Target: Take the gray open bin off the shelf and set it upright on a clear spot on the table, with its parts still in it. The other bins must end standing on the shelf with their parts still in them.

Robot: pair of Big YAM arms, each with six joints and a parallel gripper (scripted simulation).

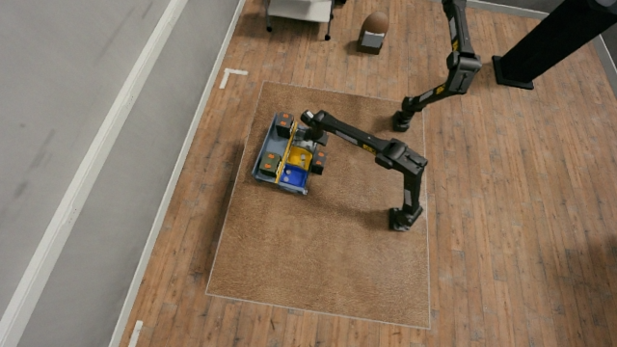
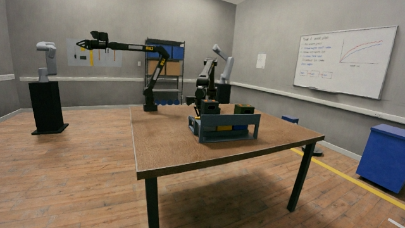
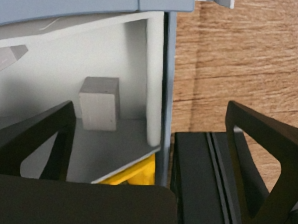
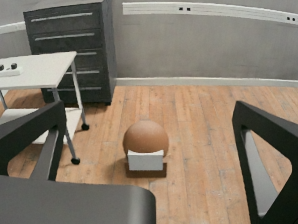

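Now: the gray open bin 8 cm ahead of my left hand, 3 cm below it and 1 cm to the right of it. From my left hand the other things lie so: blue-gray shelf (12 cm ahead, 10 cm to the left); yellow bin (10 cm to the left, 10 cm ahead, 3 cm below); blue bin (21 cm to the left, 11 cm ahead, 3 cm below).
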